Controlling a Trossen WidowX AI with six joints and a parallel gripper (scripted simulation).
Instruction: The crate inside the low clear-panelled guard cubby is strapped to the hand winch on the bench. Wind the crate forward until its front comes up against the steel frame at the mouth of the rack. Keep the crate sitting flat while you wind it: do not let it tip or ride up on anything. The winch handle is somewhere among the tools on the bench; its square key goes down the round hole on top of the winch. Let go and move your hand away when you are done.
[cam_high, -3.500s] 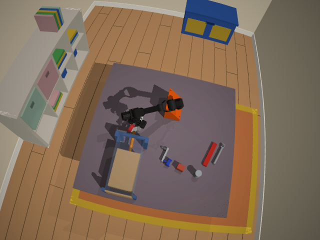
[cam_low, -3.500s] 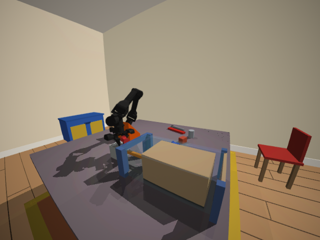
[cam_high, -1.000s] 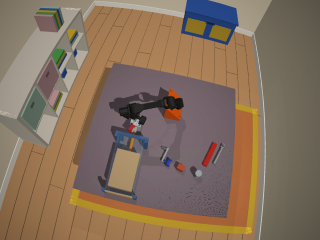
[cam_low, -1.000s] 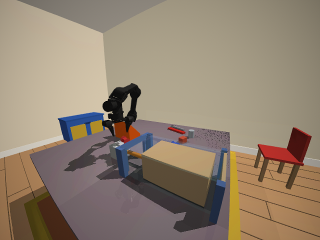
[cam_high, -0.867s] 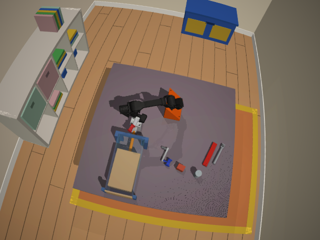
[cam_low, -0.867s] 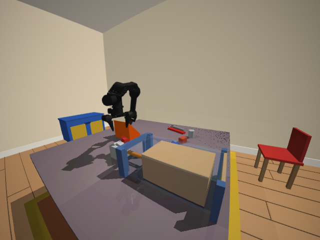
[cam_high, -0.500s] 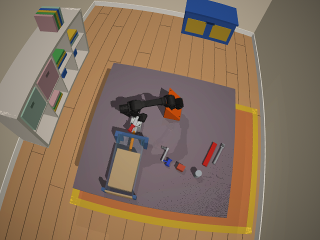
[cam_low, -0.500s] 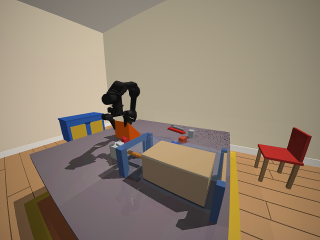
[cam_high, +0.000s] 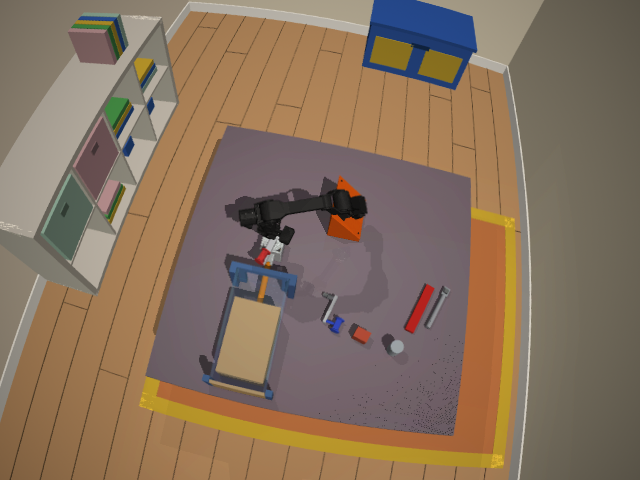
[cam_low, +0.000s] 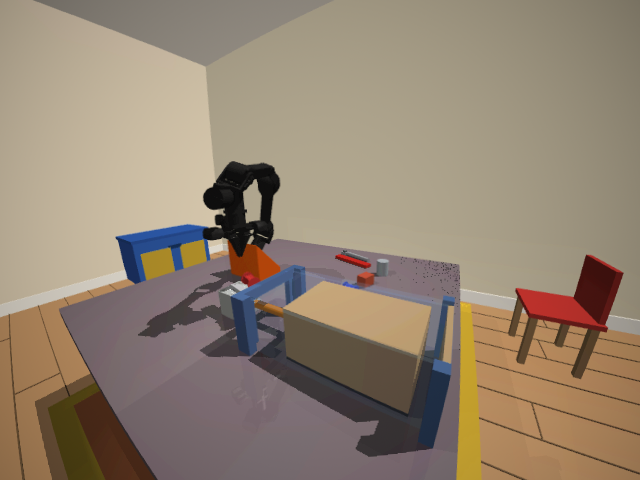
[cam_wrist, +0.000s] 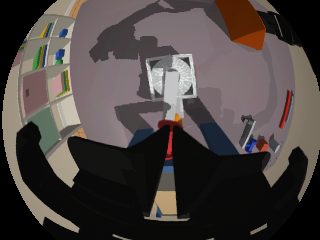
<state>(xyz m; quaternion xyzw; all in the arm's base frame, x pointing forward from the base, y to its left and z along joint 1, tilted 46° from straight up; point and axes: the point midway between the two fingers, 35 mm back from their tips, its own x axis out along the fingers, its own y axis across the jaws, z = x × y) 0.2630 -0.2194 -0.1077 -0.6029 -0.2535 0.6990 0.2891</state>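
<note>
Right now my gripper tip is 50 mm short of the red grip, 10 mm to the left of it and 80 mm above it. Round my gripper tip: blue frame 110 mm ahead, 20 mm to the left, 110 mm below; winch handle 20 mm ahead, 110 mm below; grey winch 60 mm behind, 10 mm to the right, 180 mm below.
</note>
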